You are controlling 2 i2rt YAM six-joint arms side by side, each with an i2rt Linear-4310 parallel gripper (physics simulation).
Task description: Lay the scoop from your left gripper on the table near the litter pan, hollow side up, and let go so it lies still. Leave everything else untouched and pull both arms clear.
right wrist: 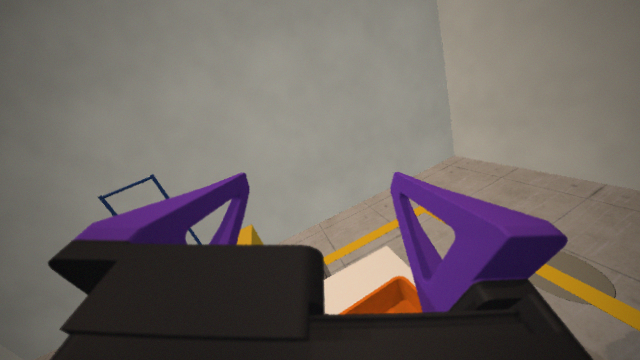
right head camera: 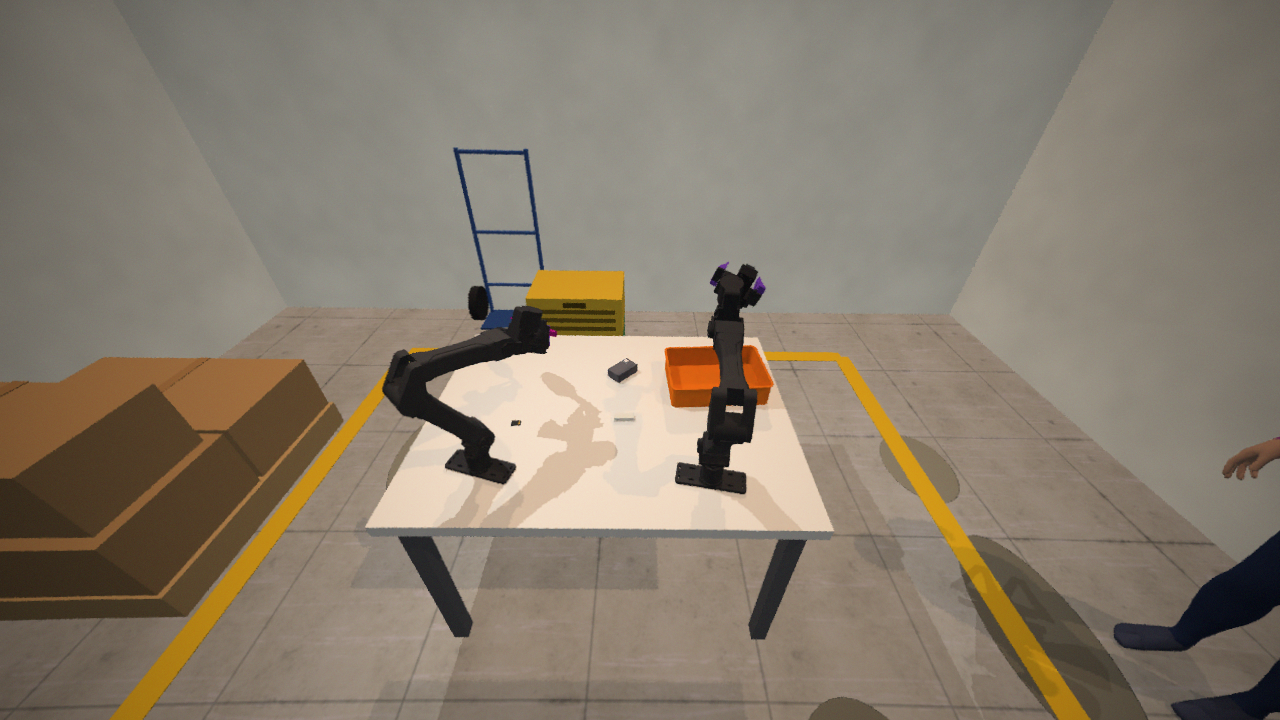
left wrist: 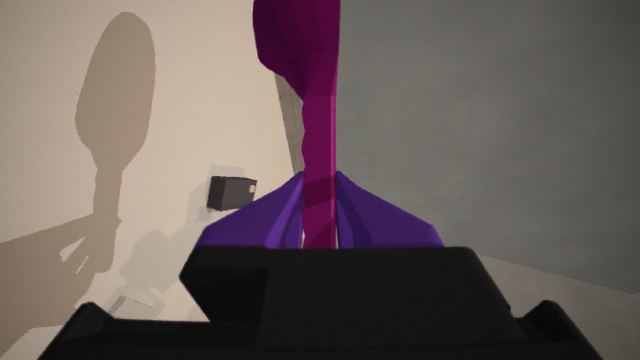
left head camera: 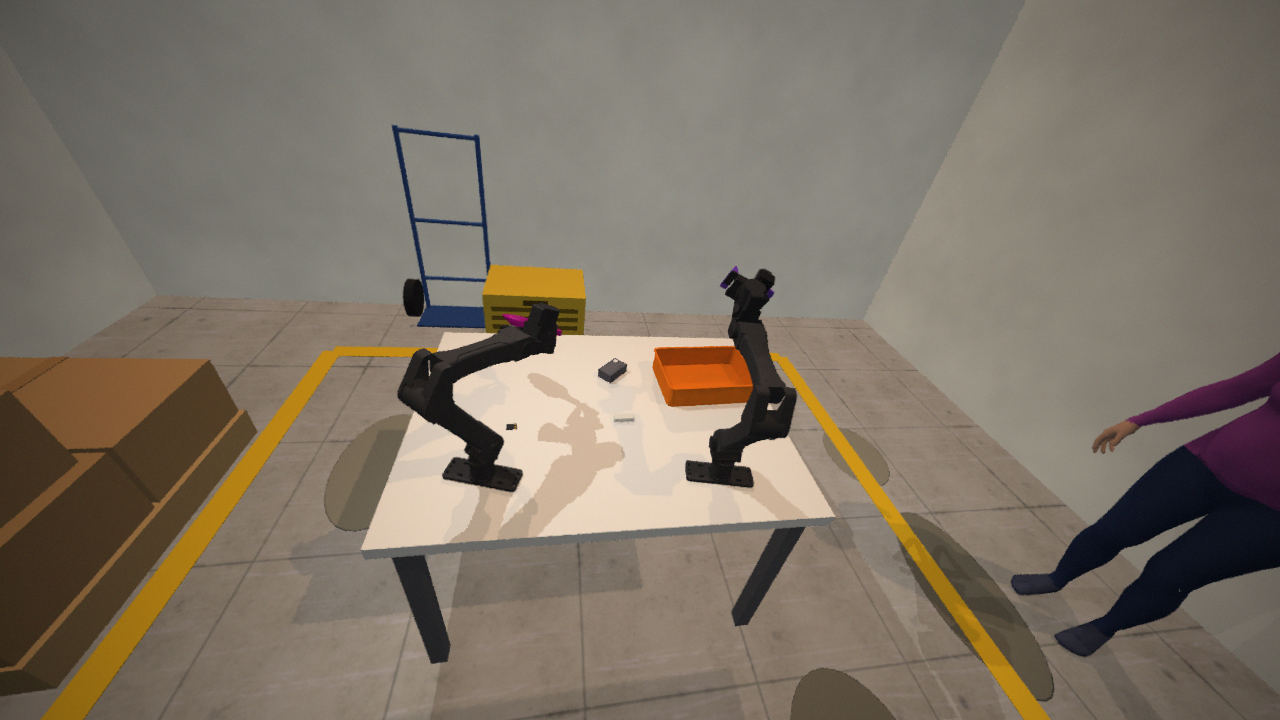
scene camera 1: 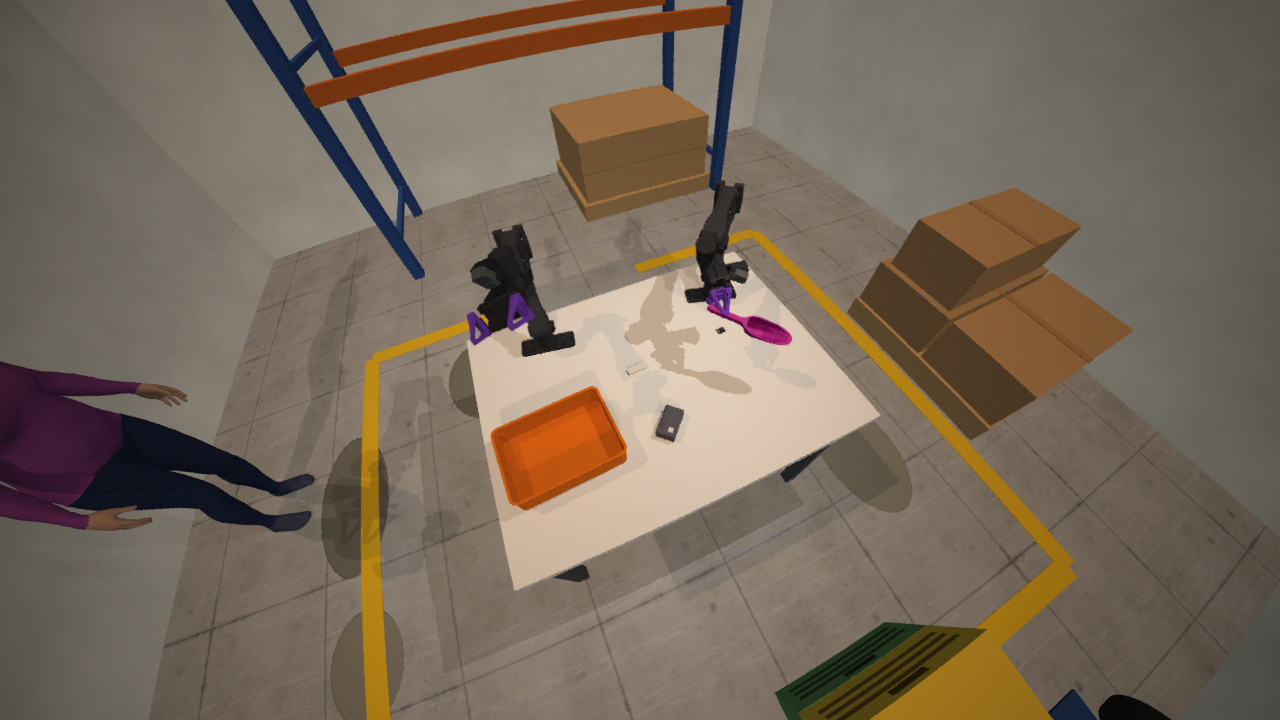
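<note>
The magenta scoop is held by its handle in my left gripper, which is shut on it above the table. In the left wrist view its bowl points away from the fingers; in scene camera 1 its hollow shows. The scoop's shadow lies on the table, apart from the scoop. The orange litter pan stands on the table, well away from the scoop. My right gripper is open and empty, raised high.
A dark grey block lies near the pan. A small white piece and a tiny dark piece lie on the table. A person is beyond the table.
</note>
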